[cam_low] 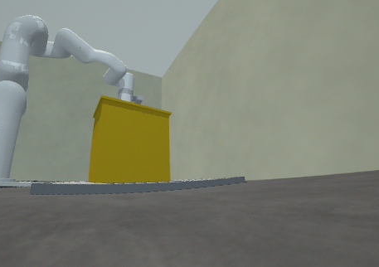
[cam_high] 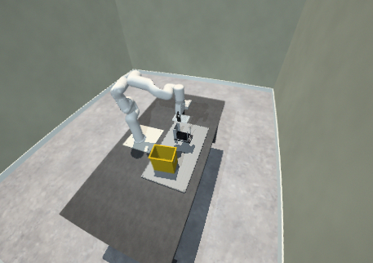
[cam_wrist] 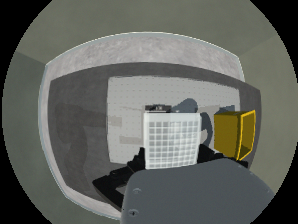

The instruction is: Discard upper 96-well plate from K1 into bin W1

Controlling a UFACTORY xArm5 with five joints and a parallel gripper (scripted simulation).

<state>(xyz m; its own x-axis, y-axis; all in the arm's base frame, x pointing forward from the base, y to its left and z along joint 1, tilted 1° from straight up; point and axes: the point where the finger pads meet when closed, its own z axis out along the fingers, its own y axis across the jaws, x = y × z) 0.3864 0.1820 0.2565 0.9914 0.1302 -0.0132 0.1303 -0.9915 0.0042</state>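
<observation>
Now: the yellow plastics bin W1 33 cm to the right of my hand, 17 cm below it and 2 cm ahead of it. The rest, counted from my hand: K1 label (24 cm below, 8 cm ahead, 1 cm to the left); 96-well plate (1 cm below).
</observation>
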